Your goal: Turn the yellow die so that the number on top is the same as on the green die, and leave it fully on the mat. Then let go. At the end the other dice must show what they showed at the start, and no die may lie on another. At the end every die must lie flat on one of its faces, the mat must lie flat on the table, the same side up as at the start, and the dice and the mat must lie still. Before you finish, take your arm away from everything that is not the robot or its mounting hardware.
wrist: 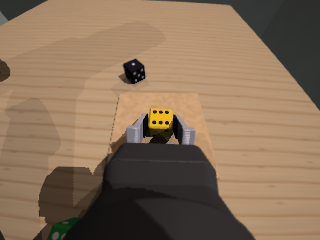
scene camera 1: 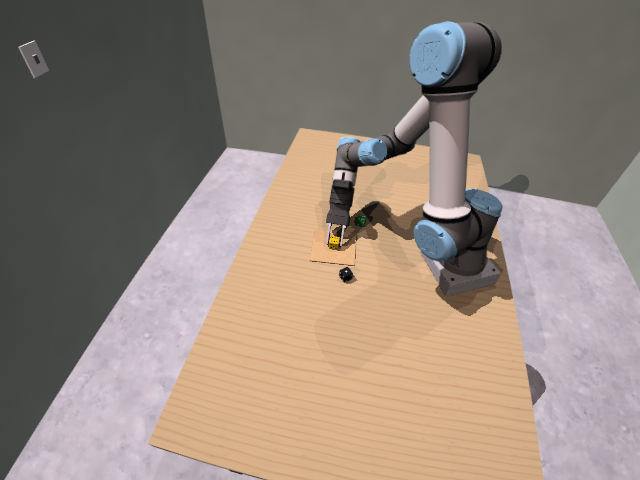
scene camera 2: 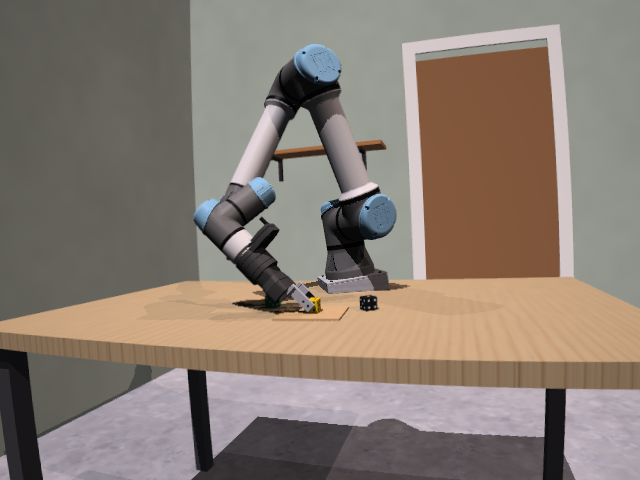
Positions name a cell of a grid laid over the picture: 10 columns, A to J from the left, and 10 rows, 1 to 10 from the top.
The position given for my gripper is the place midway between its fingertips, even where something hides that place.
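I can see my gripper in the wrist view (F6). The gripper is visible to me in scene camera 1 (F6) as well, and in scene camera 2 (E7) too.
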